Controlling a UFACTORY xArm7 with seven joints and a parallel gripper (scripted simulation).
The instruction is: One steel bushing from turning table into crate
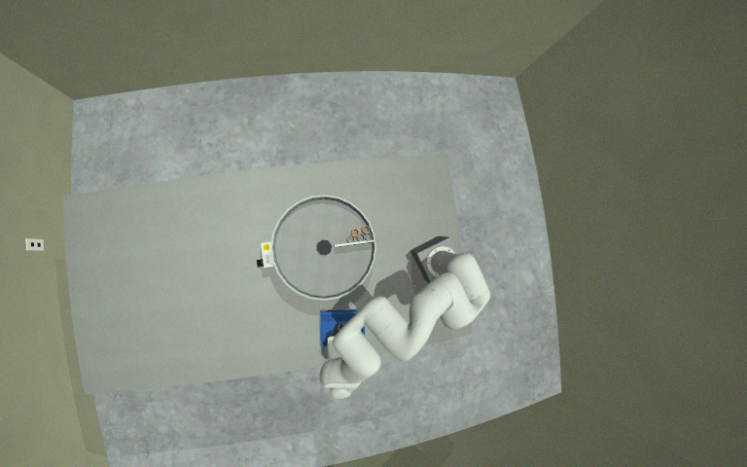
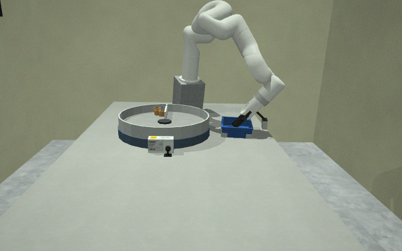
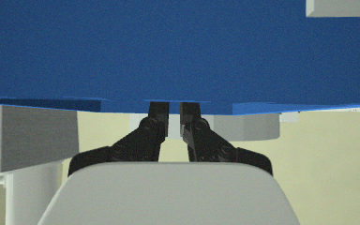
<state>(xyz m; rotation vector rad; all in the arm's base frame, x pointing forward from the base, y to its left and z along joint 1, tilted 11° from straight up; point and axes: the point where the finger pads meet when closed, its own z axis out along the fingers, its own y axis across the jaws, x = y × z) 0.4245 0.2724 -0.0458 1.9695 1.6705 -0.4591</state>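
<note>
Right now the blue crate is 2 cm below my hand and 1 cm behind it. Also, from my hand: round turning table 35 cm to the right, 5 cm ahead.
</note>
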